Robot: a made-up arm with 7 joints. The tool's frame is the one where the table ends. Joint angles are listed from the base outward.
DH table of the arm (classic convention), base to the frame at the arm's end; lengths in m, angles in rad. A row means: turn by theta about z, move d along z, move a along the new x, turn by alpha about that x. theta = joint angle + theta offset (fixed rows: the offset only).
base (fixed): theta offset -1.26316; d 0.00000; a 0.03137; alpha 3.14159
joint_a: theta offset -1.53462; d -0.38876; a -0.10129; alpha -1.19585
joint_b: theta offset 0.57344; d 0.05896; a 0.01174; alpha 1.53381
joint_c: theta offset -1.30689; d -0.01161; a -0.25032; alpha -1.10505
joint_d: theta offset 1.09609; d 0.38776; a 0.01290; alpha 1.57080
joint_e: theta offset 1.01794; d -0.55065; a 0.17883; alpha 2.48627
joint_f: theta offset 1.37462; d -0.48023; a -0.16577; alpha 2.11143
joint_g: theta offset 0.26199; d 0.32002; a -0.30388; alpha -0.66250
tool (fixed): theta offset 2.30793; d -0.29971; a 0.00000; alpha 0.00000
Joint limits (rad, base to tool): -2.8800..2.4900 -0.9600..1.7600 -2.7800..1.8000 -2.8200..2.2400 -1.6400..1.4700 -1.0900..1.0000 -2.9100..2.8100
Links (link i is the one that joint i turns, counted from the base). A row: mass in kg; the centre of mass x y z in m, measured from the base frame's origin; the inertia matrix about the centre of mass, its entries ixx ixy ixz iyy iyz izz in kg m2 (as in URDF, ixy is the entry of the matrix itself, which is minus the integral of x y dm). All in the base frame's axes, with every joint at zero. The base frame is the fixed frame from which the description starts. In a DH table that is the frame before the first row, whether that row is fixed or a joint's. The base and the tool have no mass.
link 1: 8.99; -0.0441 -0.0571 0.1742; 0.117 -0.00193 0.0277 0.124 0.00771 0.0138
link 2: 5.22; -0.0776 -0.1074 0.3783; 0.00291 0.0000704 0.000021 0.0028 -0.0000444 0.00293
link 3: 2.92; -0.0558 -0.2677 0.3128; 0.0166 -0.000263 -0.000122 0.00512 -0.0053 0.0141
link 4: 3.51; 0.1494 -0.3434 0.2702; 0.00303 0 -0.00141 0.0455 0 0.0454
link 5: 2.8; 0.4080 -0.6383 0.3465; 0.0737 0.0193 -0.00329 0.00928 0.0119 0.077
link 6: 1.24; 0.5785 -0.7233 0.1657; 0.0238 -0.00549 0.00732 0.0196 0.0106 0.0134
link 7: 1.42; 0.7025 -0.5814 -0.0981; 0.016 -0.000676 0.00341 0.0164 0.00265 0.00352
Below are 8 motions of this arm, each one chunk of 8 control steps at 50 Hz.
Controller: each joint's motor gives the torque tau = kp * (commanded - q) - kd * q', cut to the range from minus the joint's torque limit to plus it. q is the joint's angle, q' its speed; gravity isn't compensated. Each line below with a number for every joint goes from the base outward.
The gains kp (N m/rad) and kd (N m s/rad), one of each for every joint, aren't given. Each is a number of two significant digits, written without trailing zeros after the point. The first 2 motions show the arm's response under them.
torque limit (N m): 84 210 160 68 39 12 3.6
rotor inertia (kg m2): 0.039 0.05 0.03 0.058 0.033 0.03 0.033
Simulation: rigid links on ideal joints. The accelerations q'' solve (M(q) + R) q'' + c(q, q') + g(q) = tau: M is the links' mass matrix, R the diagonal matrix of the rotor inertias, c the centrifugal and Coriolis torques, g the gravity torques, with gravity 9.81 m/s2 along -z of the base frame. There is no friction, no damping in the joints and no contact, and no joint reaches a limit. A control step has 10 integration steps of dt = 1/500 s. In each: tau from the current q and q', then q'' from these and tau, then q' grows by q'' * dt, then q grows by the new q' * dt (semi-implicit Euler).
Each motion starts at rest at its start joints. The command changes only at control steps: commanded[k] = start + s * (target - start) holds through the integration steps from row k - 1 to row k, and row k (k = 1, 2, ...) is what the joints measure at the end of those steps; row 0 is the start. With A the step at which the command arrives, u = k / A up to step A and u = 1 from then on. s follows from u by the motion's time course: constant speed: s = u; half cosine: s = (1 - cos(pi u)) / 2; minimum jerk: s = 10 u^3 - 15 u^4 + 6 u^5; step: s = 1 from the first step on.
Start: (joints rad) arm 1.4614 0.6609 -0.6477 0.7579 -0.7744 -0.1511 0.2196
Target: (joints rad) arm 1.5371 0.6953 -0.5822 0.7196 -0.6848 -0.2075 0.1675
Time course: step
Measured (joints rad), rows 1 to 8:
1: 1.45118 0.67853 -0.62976 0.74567 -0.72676 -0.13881 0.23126
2: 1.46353 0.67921 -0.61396 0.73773 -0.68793 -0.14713 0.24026
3: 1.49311 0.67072 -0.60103 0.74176 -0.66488 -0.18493 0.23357
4: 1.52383 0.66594 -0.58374 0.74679 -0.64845 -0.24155 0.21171
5: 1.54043 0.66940 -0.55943 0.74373 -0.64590 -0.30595 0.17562
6: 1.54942 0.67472 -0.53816 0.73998 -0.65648 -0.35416 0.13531
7: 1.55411 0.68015 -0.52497 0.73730 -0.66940 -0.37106 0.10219
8: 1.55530 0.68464 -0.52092 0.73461 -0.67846 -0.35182 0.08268
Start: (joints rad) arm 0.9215 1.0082 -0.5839 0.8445 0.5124 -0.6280 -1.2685
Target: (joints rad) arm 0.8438 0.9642 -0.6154 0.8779 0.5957 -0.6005 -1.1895
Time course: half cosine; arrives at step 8
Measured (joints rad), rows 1 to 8:
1: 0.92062 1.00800 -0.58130 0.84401 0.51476 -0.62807 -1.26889
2: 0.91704 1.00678 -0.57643 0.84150 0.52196 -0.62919 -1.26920
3: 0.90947 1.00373 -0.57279 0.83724 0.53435 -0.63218 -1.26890
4: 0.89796 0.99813 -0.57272 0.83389 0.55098 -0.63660 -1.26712
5: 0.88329 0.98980 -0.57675 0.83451 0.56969 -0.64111 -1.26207
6: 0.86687 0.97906 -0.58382 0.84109 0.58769 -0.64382 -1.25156
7: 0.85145 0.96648 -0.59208 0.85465 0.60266 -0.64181 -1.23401
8: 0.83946 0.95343 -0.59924 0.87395 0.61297 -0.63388 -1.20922
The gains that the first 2 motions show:
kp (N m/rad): 4200 2200 2300 740 600 74 29
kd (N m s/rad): 51 48 49 22 11 2.1 0.92
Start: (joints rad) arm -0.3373 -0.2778 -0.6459 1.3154 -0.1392 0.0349 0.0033
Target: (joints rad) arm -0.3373 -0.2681 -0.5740 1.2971 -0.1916 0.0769 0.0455
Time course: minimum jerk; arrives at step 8
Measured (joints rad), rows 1 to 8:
1: -0.33812 -0.28052 -0.64434 1.31476 -0.14021 0.03778 0.00332
2: -0.33945 -0.28553 -0.63982 1.31548 -0.14062 0.04350 -0.00025
3: -0.34148 -0.29060 -0.63142 1.31809 -0.14142 0.04637 -0.00732
4: -0.34352 -0.29485 -0.61924 1.32134 -0.14397 0.04453 -0.01388
5: -0.34435 -0.29795 -0.60433 1.32370 -0.14867 0.03965 -0.01609
6: -0.34303 -0.29976 -0.58853 1.32395 -0.15530 0.03476 -0.01274
7: -0.33948 -0.30025 -0.57411 1.32154 -0.16322 0.03279 -0.00565
8: -0.33483 -0.29938 -0.56282 1.31667 -0.17162 0.03556 0.00147

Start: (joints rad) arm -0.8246 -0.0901 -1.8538 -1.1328 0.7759 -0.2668 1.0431
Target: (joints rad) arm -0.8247 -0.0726 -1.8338 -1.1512 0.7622 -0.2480 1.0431
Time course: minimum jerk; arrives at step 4
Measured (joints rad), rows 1 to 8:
1: -0.82441 -0.09354 -1.85293 -1.13561 0.77486 -0.27077 1.04302
2: -0.82508 -0.09624 -1.84965 -1.13852 0.76785 -0.27947 1.04626
3: -0.82566 -0.09503 -1.84423 -1.14180 0.75802 -0.28221 1.05795
4: -0.82524 -0.09152 -1.83965 -1.14504 0.75308 -0.27510 1.07488
5: -0.82468 -0.08807 -1.83681 -1.14754 0.75381 -0.26558 1.08862
6: -0.82436 -0.08576 -1.83522 -1.14924 0.75652 -0.26092 1.09404
7: -0.82422 -0.08472 -1.83446 -1.15024 0.75879 -0.26206 1.09129
8: -0.82420 -0.08463 -1.83424 -1.15068 0.76000 -0.26616 1.08342

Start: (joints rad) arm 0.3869 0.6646 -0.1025 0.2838 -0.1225 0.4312 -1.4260
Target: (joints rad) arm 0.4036 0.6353 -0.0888 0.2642 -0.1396 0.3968 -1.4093
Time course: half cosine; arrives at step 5
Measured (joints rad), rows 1 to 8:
1: 0.38709 0.66196 -0.09992 0.28341 -0.12418 0.43296 -1.42558
2: 0.38929 0.65494 -0.09471 0.28397 -0.12661 0.43433 -1.42489
3: 0.39333 0.64525 -0.08778 0.28411 -0.12869 0.42920 -1.42321
4: 0.39813 0.63590 -0.07961 0.28339 -0.12932 0.41390 -1.41982
5: 0.40242 0.62992 -0.07087 0.28267 -0.12727 0.38866 -1.41463
6: 0.40572 0.62725 -0.06271 0.28265 -0.12320 0.35747 -1.40786
7: 0.40805 0.62581 -0.05617 0.28311 -0.11882 0.32606 -1.39966
8: 0.40919 0.62469 -0.05173 0.28379 -0.11486 0.29921 -1.39046

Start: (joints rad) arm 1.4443 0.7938 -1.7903 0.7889 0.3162 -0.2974 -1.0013
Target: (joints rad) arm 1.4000 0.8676 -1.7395 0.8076 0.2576 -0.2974 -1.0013
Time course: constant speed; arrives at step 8
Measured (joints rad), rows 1 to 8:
1: 1.44008 0.79482 -1.78853 0.79305 0.31726 -0.30122 -1.00201
2: 1.43387 0.79683 -1.78526 0.80205 0.31508 -0.31043 -0.99871
3: 1.42756 0.80006 -1.78083 0.81274 0.31046 -0.31939 -0.98754
4: 1.42168 0.80474 -1.77538 0.82274 0.30507 -0.32510 -0.96909
5: 1.41617 0.81104 -1.76905 0.83091 0.29938 -0.32797 -0.94700
6: 1.41084 0.81896 -1.76205 0.83683 0.29322 -0.32965 -0.92572
7: 1.40557 0.82834 -1.75469 0.84051 0.28641 -0.33137 -0.90904
8: 1.40029 0.83892 -1.74724 0.84217 0.27893 -0.33352 -0.89931

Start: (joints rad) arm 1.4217 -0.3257 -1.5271 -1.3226 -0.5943 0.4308 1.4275
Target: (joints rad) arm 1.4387 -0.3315 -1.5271 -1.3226 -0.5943 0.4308 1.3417
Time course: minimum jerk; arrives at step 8
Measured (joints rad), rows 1 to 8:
1: 1.42225 -0.32959 -1.52607 -1.32571 -0.59495 0.43046 1.42730
2: 1.42391 -0.33596 -1.52508 -1.33020 -0.59659 0.43318 1.42719
3: 1.42633 -0.34087 -1.52507 -1.33356 -0.59898 0.43918 1.42608
4: 1.42933 -0.34350 -1.52598 -1.33574 -0.60163 0.44601 1.42193
5: 1.43251 -0.34463 -1.52719 -1.33724 -0.60375 0.45158 1.41318
6: 1.43528 -0.34516 -1.52800 -1.33826 -0.60472 0.45495 1.39973
7: 1.43714 -0.34547 -1.52805 -1.33870 -0.60436 0.45599 1.38320
8: 1.43803 -0.34558 -1.52746 -1.33841 -0.60297 0.45496 1.36627

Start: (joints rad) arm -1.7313 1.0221 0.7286 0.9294 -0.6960 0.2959 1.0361
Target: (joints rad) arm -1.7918 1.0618 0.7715 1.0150 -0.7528 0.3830 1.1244
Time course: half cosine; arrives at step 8
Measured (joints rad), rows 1 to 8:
1: -1.73241 1.02210 0.73081 0.92831 -0.69736 0.29878 1.03695
2: -1.73625 1.02245 0.73603 0.92803 -0.70432 0.30599 1.03956
3: -1.74333 1.02482 0.74384 0.93125 -0.71717 0.32055 1.04536
4: -1.75332 1.02961 0.75368 0.93983 -0.73342 0.34383 1.05546
5: -1.76516 1.03617 0.76482 0.95401 -0.74961 0.37236 1.06953
6: -1.77728 1.04324 0.77644 0.97238 -0.76250 0.39906 1.08579
7: -1.78794 1.04935 0.78757 0.99241 -0.76972 0.41647 1.10162
8: -1.79550 1.05328 0.79708 1.01101 -0.77016 0.41966 1.11422

